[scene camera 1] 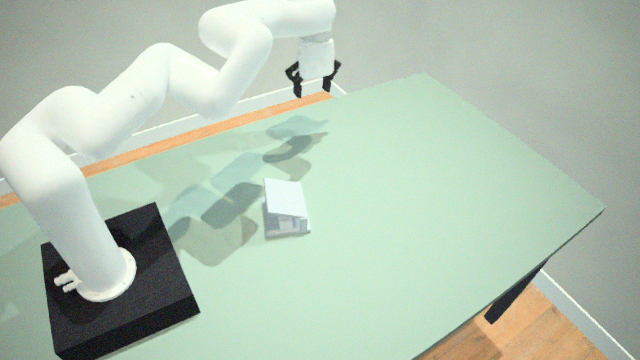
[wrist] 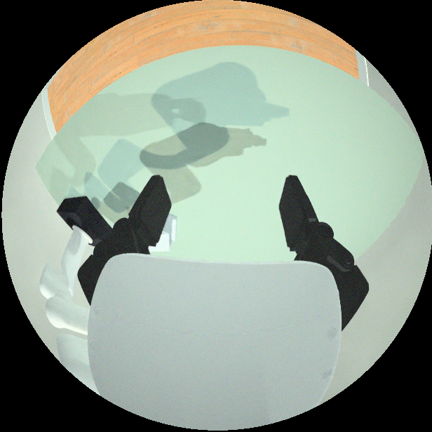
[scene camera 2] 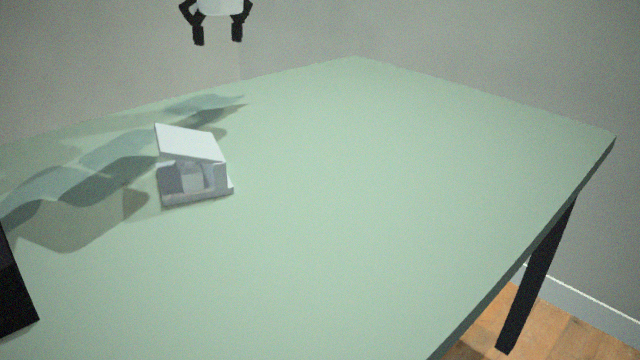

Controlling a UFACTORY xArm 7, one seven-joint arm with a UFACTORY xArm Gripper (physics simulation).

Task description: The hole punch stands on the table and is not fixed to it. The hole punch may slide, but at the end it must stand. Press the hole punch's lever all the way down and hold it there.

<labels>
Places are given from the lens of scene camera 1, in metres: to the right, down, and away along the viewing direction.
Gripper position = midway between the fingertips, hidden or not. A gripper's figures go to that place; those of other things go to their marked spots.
my gripper [scene camera 1: 312, 93]: -0.02, -0.25, 1.10
grey hole punch [scene camera 1: 275, 226]: -0.10, 0.11, 0.92
</labels>
